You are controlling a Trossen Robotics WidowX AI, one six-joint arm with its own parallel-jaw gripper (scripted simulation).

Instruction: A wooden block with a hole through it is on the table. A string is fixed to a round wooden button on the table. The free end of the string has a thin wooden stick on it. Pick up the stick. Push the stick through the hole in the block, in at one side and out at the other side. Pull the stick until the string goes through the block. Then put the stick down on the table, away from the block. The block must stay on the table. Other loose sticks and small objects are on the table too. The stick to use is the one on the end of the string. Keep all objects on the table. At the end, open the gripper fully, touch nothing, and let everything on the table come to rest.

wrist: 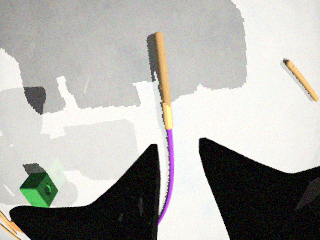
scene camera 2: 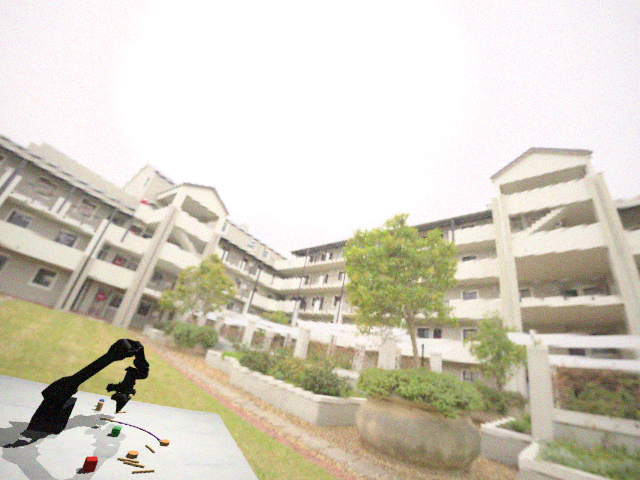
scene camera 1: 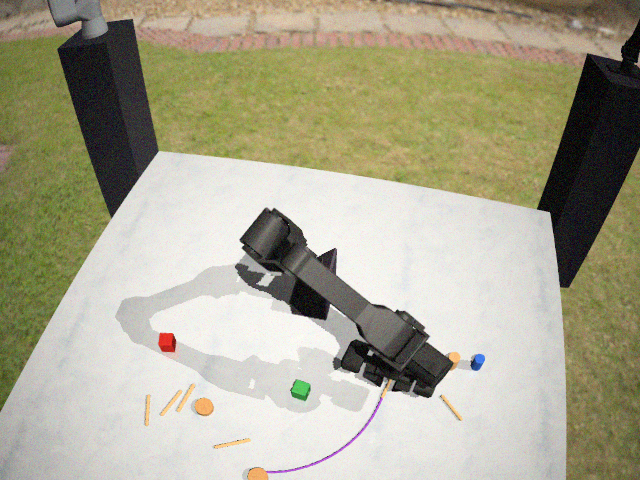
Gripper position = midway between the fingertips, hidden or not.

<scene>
In view: my gripper (scene camera 1: 386, 387) and a green block (wrist: 38, 189).
My gripper shows as well in the wrist view (wrist: 178, 147).
</scene>
